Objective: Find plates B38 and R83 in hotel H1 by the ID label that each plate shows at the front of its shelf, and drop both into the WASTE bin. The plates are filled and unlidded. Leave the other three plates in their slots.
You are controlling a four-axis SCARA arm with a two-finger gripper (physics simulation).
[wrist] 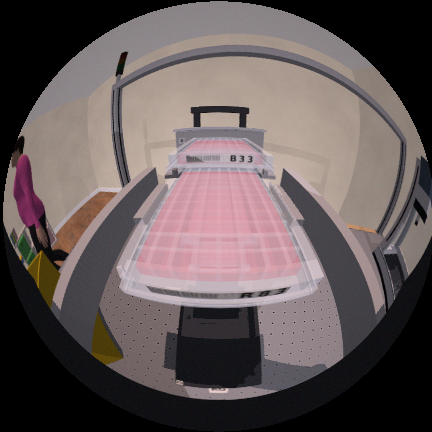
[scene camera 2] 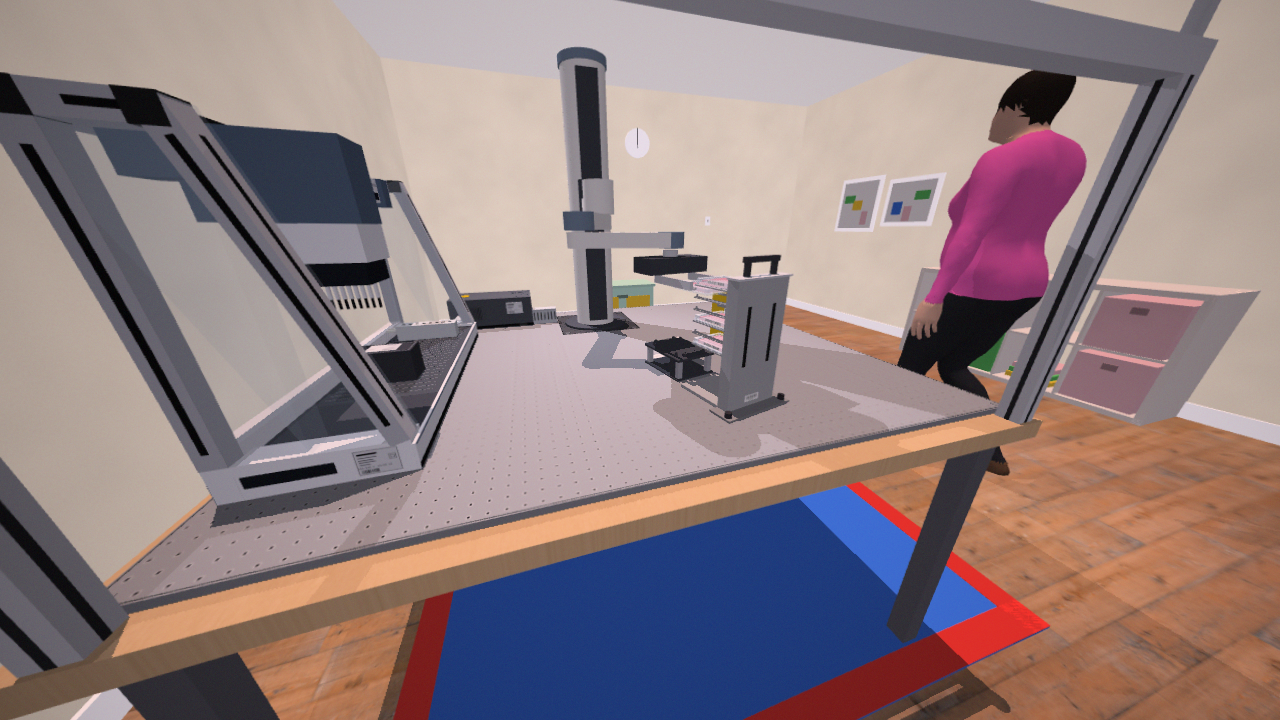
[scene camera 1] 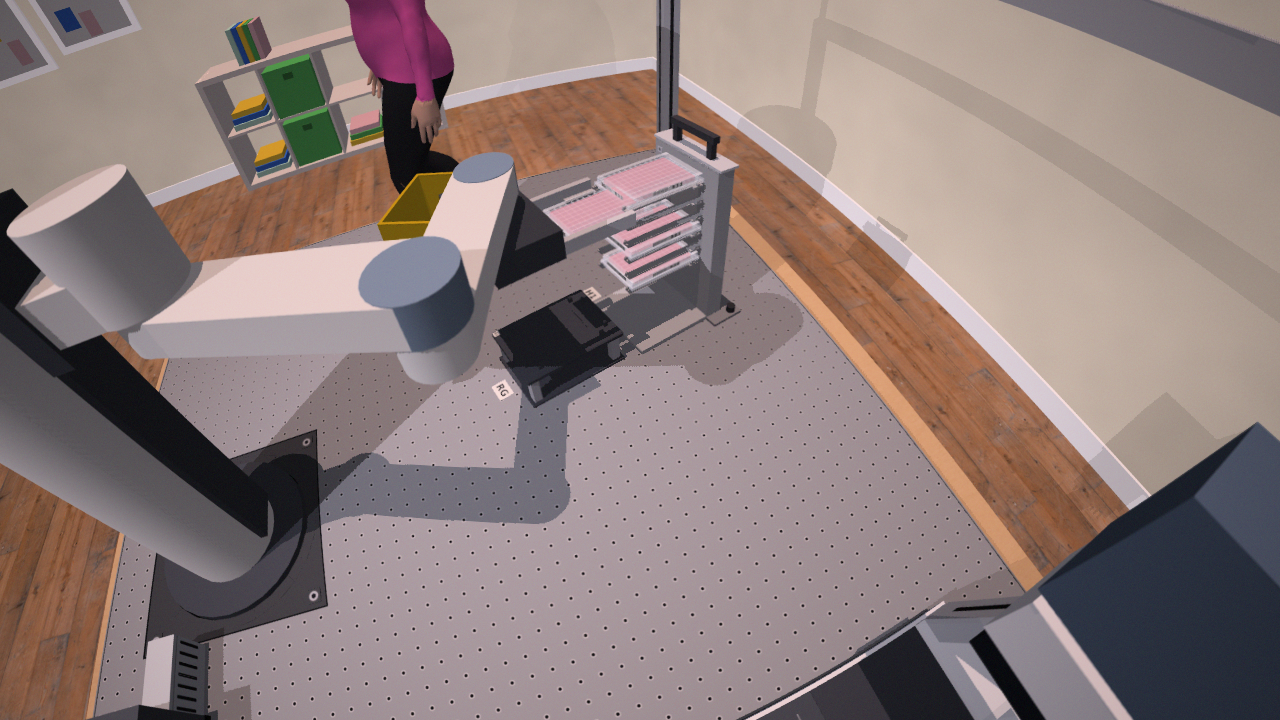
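Where they show: gripper, fingertip midpoint: point(wrist: 218, 175) point(scene camera 2: 710, 284) point(scene camera 1: 610, 199); arm's base at its link origin: point(scene camera 2: 595, 324) point(scene camera 1: 240, 539).
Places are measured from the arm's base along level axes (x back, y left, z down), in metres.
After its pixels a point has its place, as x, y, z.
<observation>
My gripper point(scene camera 1: 605, 205) {-0.679, 0.155, -0.261} point(wrist: 218, 175) {-0.679, 0.155, -0.261} is shut on plate R83 point(scene camera 1: 580, 213) {-0.633, 0.145, -0.258} point(wrist: 220, 235) {-0.621, 0.140, -0.258}, a clear, unlidded plate with pink wells. It is held level in front of hotel H1 point(scene camera 1: 716, 232) {-0.825, 0.117, -0.190} point(scene camera 2: 753, 349) {-0.837, 0.179, -0.149} point(wrist: 250, 134) {-0.816, 0.136, -0.285}, its label facing the wrist camera. Plate B33 point(scene camera 1: 651, 177) {-0.741, 0.160, -0.279} point(wrist: 220, 146) {-0.711, 0.161, -0.278} sits in the hotel's top slot, a little above and behind R83. More pink plates point(scene camera 1: 651, 234) {-0.725, 0.125, -0.208} sit on lower shelves; their labels cannot be read, so B38 cannot be picked out. The yellow bin point(scene camera 1: 390, 227) {-0.366, 0.339, -0.206} point(wrist: 44, 280) stands left of the hotel, partly hidden by the arm; its label does not show.
A low black stand point(scene camera 1: 559, 344) {-0.569, 0.103, -0.073} point(scene camera 2: 677, 353) {-0.636, 0.098, -0.080} point(wrist: 219, 360) {-0.549, 0.122, -0.073}, with an RG tag point(scene camera 1: 501, 390) {-0.467, 0.105, -0.013} beside it, stands in front of the hotel, below the held plate. A person in pink point(scene camera 1: 407, 53) point(scene camera 2: 1020, 205) point(wrist: 29, 192) stands beyond the table near the bin. A large framed machine point(scene camera 2: 304, 179) {-0.778, -0.515, -0.445} stands at the other side.
</observation>
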